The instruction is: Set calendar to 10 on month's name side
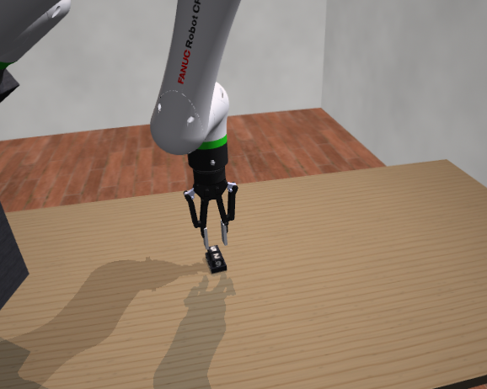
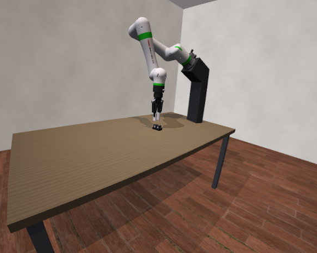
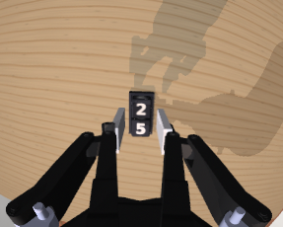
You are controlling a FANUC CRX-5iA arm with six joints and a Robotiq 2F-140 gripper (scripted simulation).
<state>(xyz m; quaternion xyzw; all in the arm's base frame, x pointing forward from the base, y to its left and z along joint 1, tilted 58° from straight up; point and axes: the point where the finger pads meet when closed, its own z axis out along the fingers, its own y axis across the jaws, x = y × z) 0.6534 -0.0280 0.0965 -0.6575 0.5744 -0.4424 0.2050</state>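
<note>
The cube is 80 mm below my hand. Also, from my hand: black tray: 20 mm to the left, 100 mm below.
</note>
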